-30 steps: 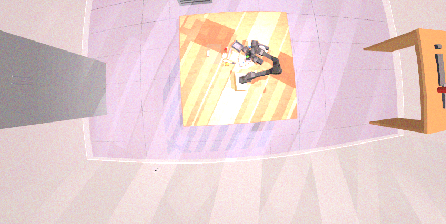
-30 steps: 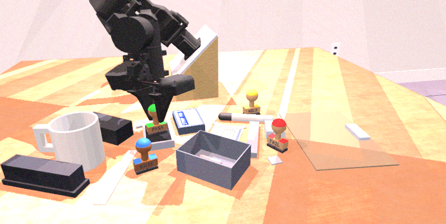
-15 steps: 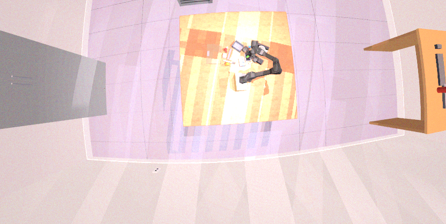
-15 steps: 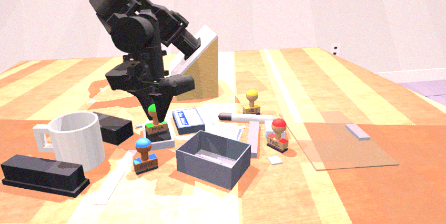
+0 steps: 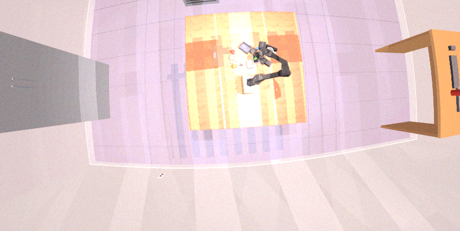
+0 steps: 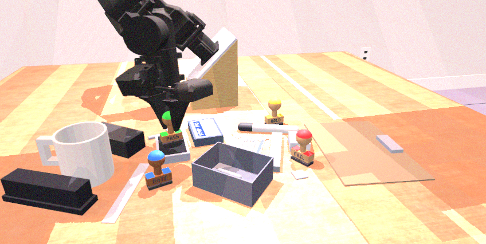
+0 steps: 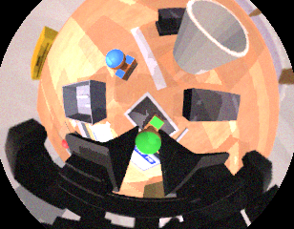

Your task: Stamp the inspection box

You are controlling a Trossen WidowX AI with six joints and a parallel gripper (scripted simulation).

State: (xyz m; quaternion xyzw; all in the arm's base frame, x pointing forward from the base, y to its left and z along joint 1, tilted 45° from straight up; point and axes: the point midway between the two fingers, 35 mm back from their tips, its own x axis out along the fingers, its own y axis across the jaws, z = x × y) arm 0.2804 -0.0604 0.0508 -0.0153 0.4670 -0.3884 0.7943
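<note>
Right now the ink pad is 40 mm below my gripper tip. Also, from my gripper tip: blue-labelled tin (60 mm behind, 60 mm to the left, 30 mm below); blue date stamp (110 mm ahead, 10 mm to the right, 30 mm below); green-knobbed pass stamp (10 mm below).
</note>
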